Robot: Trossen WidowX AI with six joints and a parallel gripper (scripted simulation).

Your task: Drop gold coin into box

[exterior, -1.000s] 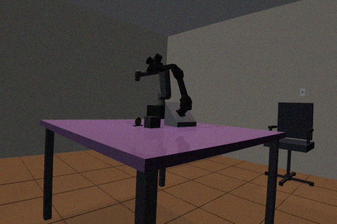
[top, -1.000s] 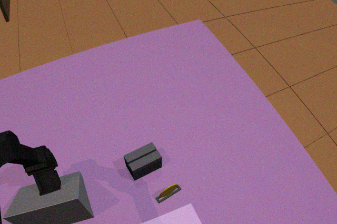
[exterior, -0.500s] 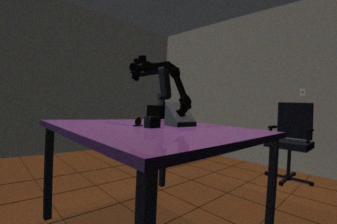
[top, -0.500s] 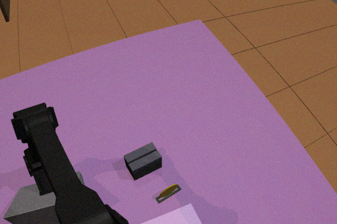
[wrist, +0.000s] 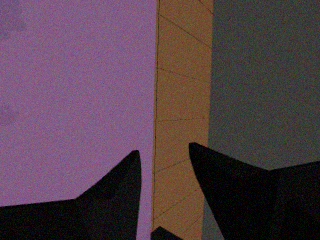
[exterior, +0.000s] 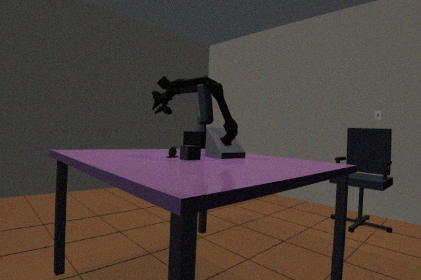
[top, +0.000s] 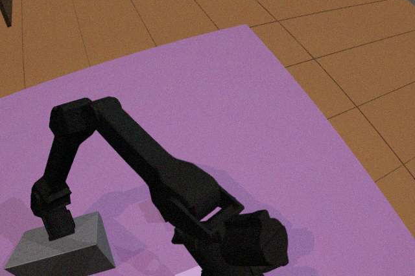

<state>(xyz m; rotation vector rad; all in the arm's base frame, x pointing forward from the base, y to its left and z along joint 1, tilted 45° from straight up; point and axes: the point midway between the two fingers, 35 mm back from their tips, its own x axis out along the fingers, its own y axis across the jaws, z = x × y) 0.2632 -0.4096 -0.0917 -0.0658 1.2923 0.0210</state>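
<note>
My gripper tip is now 30 mm short of the gold coin, 260 mm to the right of it and 240 mm above it.
</note>
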